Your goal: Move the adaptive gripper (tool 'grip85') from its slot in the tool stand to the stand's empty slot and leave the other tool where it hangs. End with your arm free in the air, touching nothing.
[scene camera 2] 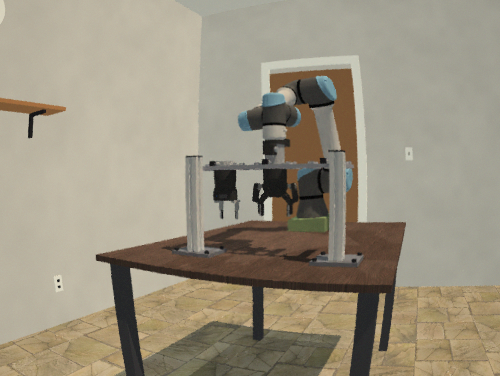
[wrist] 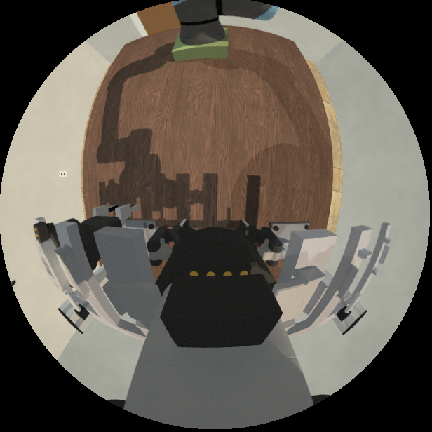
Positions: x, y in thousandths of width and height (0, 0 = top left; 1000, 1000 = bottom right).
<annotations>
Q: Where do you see a parallel gripper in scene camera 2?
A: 451, 480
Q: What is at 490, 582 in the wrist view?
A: An adaptive gripper.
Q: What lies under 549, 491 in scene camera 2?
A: An adaptive gripper.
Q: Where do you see a tool stand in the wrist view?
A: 709, 584
</annotations>
